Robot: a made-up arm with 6 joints.
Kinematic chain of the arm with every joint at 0, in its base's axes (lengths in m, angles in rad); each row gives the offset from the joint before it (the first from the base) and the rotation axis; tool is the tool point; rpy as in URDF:
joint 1: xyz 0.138 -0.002 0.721 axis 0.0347 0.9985 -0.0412
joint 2: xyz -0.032 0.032 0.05 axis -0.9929 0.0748 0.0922
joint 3: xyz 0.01 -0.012 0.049 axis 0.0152 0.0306 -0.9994
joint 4: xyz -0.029 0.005 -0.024 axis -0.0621 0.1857 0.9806
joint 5: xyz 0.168 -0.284 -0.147 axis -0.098 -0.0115 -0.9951
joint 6: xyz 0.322 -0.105 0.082 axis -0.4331 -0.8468 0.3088
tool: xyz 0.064 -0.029 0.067 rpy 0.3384 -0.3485 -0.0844
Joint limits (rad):
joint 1: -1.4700..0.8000
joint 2: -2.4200..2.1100
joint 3: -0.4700..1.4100
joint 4: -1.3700..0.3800
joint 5: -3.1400..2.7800
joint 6: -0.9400..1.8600
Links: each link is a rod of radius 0.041 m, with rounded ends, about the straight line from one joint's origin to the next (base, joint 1, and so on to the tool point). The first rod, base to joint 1, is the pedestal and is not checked.
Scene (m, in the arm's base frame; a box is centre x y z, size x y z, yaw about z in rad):
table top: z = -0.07
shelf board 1: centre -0.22 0.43 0.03 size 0.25 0.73 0.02 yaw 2
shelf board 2: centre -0.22 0.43 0.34 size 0.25 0.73 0.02 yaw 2
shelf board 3: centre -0.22 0.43 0.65 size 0.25 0.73 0.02 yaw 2
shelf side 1: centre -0.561 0.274 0.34 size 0.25 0.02 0.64 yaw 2
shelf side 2: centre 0.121 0.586 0.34 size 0.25 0.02 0.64 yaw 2
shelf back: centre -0.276 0.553 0.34 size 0.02 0.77 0.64 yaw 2
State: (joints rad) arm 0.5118 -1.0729 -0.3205 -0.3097 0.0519 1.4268
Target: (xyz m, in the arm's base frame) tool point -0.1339 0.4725 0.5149
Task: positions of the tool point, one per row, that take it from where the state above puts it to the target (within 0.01 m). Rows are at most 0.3 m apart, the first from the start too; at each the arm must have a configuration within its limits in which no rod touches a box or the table.
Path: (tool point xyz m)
1: 0.1504 -0.4096 0.3663
2: -0.0596 -0.4878 0.5138
3: -0.2612 -0.4124 0.6671
4: -0.3886 -0.2018 0.7229
5: -0.3771 0.0390 0.6600
6: -0.2251 0.1955 0.5569
7: -0.0198 0.2231 0.5149
8: -0.0359 0.2926 0.4878
9: -0.0607 0.3612 0.4793
10: -0.0938 0.4230 0.4889
11: -0.1339 0.4725 0.5149

